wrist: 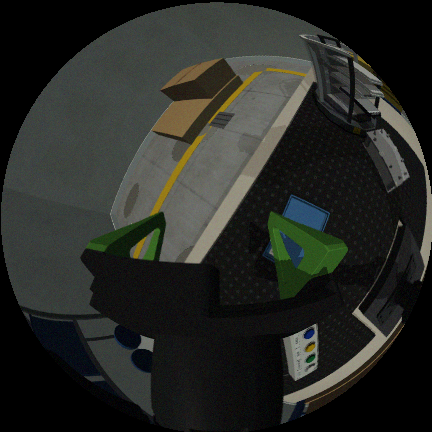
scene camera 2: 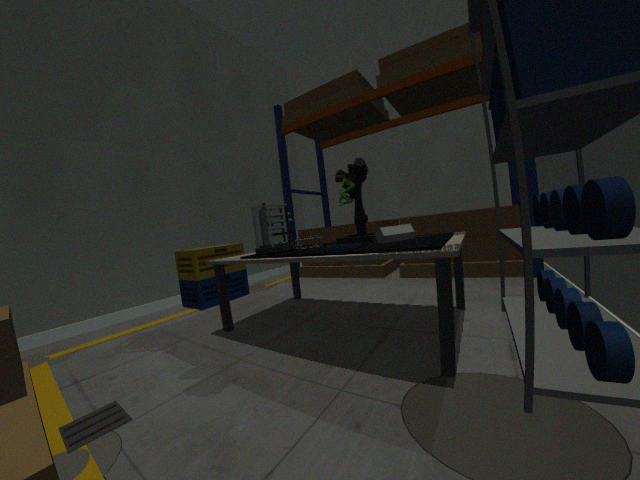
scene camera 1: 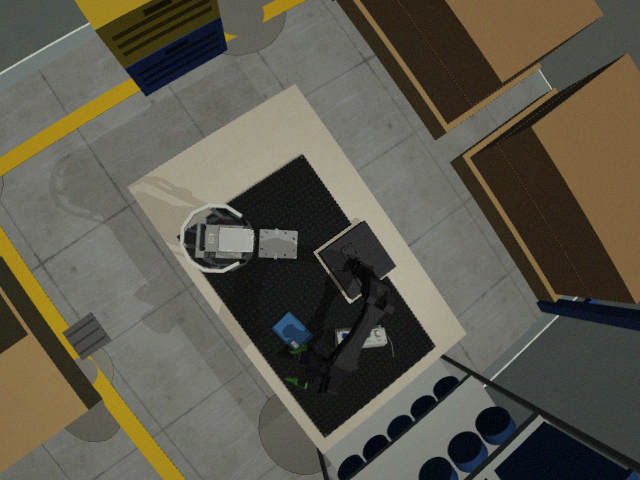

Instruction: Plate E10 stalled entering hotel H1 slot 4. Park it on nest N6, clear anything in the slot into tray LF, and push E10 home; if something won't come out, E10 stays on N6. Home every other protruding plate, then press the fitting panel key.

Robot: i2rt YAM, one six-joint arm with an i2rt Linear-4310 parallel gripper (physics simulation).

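Where they show: gripper, fingertip midpoint: (wrist: 216,217) (scene camera 2: 339,199) (scene camera 1: 288,365); arm's base, origin of the base link: (scene camera 2: 362,235) (scene camera 1: 357,265).
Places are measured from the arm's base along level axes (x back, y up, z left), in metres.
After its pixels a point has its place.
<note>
Hotel H1 (scene camera 1: 210,238) {x -0.475, y 0.235, z -0.373 m} (scene camera 2: 266,227) {x -0.553, y 0.121, z -0.302 m} (wrist: 334,75) is a round-backed rack at the mat's far end. Several pale plates stick out of its open side by differing amounts; their labels are unreadable, and the slot interiors are hidden. The grey nest (scene camera 1: 277,243) {x -0.269, y 0.022, z -0.254 m} (scene camera 2: 308,241) {x -0.293, y 0.017, z -0.222 m} (wrist: 387,159) {x -0.277, y 0.022, z -0.211 m} with small pins lies before that side. The blue tray (scene camera 1: 288,325) {x -0.397, y -0.035, z 0.090 m} (wrist: 308,212) {x -0.406, y -0.035, z 0.065 m} lies on the mat, partly behind a finger in the wrist view. The white key panel (scene camera 1: 375,336) {x -0.075, y 0.032, z 0.314 m} (scene camera 2: 395,232) {x -0.184, y 0.010, z 0.320 m} (wrist: 300,352) {x -0.163, y 0.035, z 0.288 m} shows blue, yellow and green keys. My gripper (scene camera 1: 297,365) {x -0.451, y 0.208, z 0.165 m} (scene camera 2: 345,192) {x -0.451, y 0.208, z 0.165 m} (wrist: 216,217) {x -0.451, y 0.208, z 0.165 m} is open and empty, raised above the mat near the tray.
The arm stands on a dark base plate (scene camera 1: 381,248) {x 0.139, y 0.001, z -0.012 m} at the table's side, between nest and panel. The black mat (scene camera 1: 258,294) {x -0.447, y -0.037, z -0.096 m} lies on the pale table (scene camera 1: 289,113) {x 0.069, y -0.050, z -0.775 m}. A rack with blue bins (scene camera 1: 403,439) stands beyond the table's end. Cartons stand around on the floor.
</note>
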